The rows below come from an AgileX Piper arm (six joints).
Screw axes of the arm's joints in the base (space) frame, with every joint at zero. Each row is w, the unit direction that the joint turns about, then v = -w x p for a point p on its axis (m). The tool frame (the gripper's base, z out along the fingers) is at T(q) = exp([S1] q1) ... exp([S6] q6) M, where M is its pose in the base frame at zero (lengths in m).
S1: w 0 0 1 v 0 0 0
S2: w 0 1 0 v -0.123 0 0
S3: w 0 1 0 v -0.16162 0 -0.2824
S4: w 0.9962 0 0.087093 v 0 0.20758 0
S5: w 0 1 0 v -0.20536 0 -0.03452
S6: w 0.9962 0 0.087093 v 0 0.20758 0
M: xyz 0.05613 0 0.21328 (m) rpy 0 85 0 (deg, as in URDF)
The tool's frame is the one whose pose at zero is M.
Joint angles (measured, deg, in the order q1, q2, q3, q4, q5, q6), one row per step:
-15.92 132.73 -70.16 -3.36 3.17 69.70
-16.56 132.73 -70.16 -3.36 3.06 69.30
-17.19 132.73 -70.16 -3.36 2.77 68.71
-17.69 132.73 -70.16 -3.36 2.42 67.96
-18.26 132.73 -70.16 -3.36 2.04 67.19
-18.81 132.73 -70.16 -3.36 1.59 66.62
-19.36 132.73 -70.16 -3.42 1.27 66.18
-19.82 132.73 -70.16 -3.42 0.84 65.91
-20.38 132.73 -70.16 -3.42 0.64 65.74
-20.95 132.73 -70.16 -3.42 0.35 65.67
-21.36 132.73 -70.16 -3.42 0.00 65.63
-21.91 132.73 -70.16 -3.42 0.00 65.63
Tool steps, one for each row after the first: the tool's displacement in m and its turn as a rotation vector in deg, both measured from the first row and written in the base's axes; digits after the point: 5 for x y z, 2 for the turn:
-0.00116 -0.00451 0.00009 -0.21 -0.05 -0.29
-0.00210 -0.00900 0.00031 -0.56 -0.25 -0.40
-0.00273 -0.01259 0.00059 -1.00 -0.47 -0.23
-0.00351 -0.01668 0.00089 -1.47 -0.72 -0.13
-0.00420 -0.02065 0.00125 -1.87 -1.06 -0.17
-0.00510 -0.02458 0.00152 -2.20 -1.28 -0.29
-0.00567 -0.02791 0.00187 -2.46 -1.64 -0.51
-0.00682 -0.03185 0.00204 -2.61 -1.79 -0.92
-0.00793 -0.03588 0.00228 -2.73 -2.05 -1.42
-0.00856 -0.03883 0.00258 -2.87 -2.36 -1.79
-0.01006 -0.04260 0.00258 -2.88 -2.35 -2.34

